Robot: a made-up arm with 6 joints.
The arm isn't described. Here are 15 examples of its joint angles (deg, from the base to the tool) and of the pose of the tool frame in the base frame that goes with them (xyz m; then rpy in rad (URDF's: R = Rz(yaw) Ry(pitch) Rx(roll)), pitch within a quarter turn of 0, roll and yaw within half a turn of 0).
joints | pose
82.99 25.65 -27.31 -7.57 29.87 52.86 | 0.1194 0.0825 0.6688 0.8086 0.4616 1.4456
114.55 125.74 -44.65 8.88 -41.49 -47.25 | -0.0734 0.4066 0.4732 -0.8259 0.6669 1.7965
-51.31 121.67 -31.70 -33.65 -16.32 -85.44 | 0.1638 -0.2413 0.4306 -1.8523 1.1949 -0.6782
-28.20 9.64 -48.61 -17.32 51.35 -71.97 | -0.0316 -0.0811 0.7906 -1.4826 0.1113 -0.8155
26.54 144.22 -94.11 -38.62 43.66 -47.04 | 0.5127 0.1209 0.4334 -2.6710 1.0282 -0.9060
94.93 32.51 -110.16 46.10 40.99 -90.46 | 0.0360 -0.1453 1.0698 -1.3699 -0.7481 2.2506
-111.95 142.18 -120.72 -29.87 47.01 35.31 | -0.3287 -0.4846 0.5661 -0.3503 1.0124 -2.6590
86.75 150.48 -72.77 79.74 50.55 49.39 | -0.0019 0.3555 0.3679 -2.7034 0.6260 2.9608
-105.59 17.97 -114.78 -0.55 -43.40 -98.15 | 0.0767 0.4515 0.9767 1.3674 -0.5922 1.3947
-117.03 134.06 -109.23 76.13 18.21 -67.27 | -0.3041 -0.5194 0.6139 0.2905 0.4873 -1.6792
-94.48 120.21 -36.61 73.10 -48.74 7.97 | -0.1826 -0.2527 0.4647 0.4059 0.7282 -2.7299
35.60 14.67 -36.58 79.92 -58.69 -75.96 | 0.1150 -0.1588 0.7982 0.5632 -0.3041 -0.4597
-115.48 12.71 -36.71 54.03 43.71 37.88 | -0.0128 -0.0311 0.7201 1.4485 0.0153 -1.3355
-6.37 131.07 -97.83 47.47 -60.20 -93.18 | 0.5556 -0.2189 0.6948 -0.8656 -0.2295 -0.9098
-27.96 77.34 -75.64 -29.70 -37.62 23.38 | 0.2807 -0.1964 0.9638 -0.2281 -0.5277 -0.1335
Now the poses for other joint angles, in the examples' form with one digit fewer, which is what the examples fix.
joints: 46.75 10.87 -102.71 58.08 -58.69 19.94
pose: -0.110 -0.389 0.949 -2.657 -0.558 -1.414
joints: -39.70 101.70 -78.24 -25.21 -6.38 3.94
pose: 0.327 -0.365 0.757 -0.366 0.303 -0.676
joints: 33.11 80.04 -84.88 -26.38 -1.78 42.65
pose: 0.360 0.122 0.933 0.278 -0.116 0.616
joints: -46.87 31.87 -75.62 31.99 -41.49 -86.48
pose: -0.128 -0.025 1.046 0.233 -1.120 -2.132
